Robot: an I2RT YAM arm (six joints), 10 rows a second.
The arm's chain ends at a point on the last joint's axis. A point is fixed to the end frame.
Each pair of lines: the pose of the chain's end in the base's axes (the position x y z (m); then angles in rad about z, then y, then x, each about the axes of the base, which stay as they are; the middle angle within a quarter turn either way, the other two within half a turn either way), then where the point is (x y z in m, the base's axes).
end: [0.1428 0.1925 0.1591 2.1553 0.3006 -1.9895]
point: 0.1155 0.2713 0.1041
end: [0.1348 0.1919 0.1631 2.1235 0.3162 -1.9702]
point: 0.1095 0.2713 0.1080
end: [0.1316 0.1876 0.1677 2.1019 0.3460 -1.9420]
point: 0.1096 0.2686 0.1136
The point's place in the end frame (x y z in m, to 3 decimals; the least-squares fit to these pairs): 0.045 0.035 0.082
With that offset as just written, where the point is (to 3 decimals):
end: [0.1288 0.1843 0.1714 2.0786 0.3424 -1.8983]
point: 0.107 0.267 0.120
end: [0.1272 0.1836 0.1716 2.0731 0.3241 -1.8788]
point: 0.104 0.267 0.121
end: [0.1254 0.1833 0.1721 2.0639 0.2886 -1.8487]
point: 0.099 0.267 0.124
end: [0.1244 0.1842 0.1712 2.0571 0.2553 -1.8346]
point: 0.095 0.267 0.124
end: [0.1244 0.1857 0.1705 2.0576 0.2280 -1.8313]
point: 0.092 0.268 0.124
